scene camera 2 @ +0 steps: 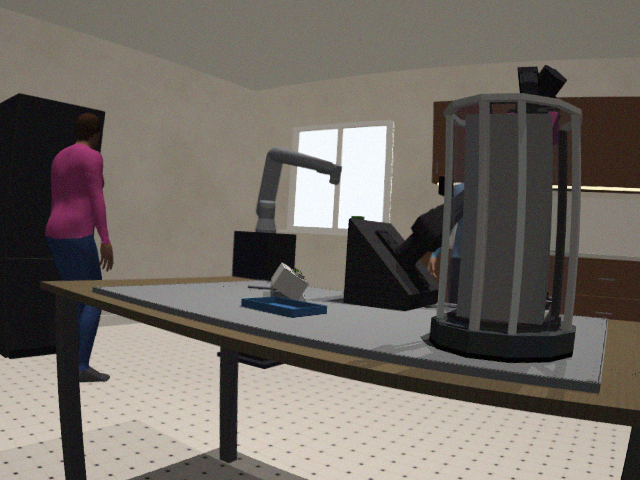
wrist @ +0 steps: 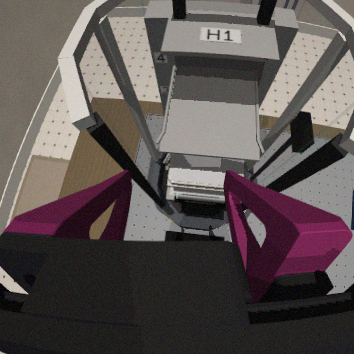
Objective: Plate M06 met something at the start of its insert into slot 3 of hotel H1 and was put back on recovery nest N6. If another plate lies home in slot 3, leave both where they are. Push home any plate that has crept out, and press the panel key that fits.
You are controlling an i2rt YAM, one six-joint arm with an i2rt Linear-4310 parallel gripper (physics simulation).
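Places are measured from the arm's base along level axes (x ahead, y left, z up), in metres.
Where they show: gripper, fingertip midpoint: [wrist: 177,177]; arm's base at its link origin: [scene camera 2: 401,260].
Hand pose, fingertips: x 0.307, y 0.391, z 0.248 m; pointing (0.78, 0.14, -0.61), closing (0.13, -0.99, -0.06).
Each offset is from my fingertips to the top centre of the thing. "spot": to the spot under its first point. Level surfaces: height alone.
Hotel H1 @[dx +0.107, dy -0.023, dz +0.047 m] [scene camera 2: 509,217] [wrist: 220,47] is a tall grey tower inside a barred cage. In the wrist view, I look down its front. A light grey shelf surface @[spot: dx +0.070, dy -0.022, dz -0.047 m] [wrist: 212,125] juts out below the top, near the slot numbers 4 and 5. Below it show the front edges of white plates @[dx +0.082, dy -0.022, dz -0.086 m] [wrist: 197,182], with no readable labels. My gripper [wrist: 177,177] is partly open and empty, its magenta fingertips apart above these edges. In scene camera 2, one magenta finger [scene camera 2: 554,126] shows at the tower's top. Plate M06, nest N6 and slot 3's number do not show readably.
Cage bars [wrist: 127,90] [scene camera 2: 518,217] and a dark post @[dx +0.026, dy +0.058, dz +0.018 m] [wrist: 132,167] stand close around the gripper. A black wedge-shaped housing [scene camera 2: 364,263], a blue tray @[spot: dx +0.073, dy -0.424, dz -0.351 m] [scene camera 2: 310,311] and a tilted white box @[dx -0.125, dy -0.623, dz -0.277 m] [scene camera 2: 288,281] stand on the grey board @[dz -0.360 m] [scene camera 2: 206,315]. A person [scene camera 2: 77,191] stands behind the table.
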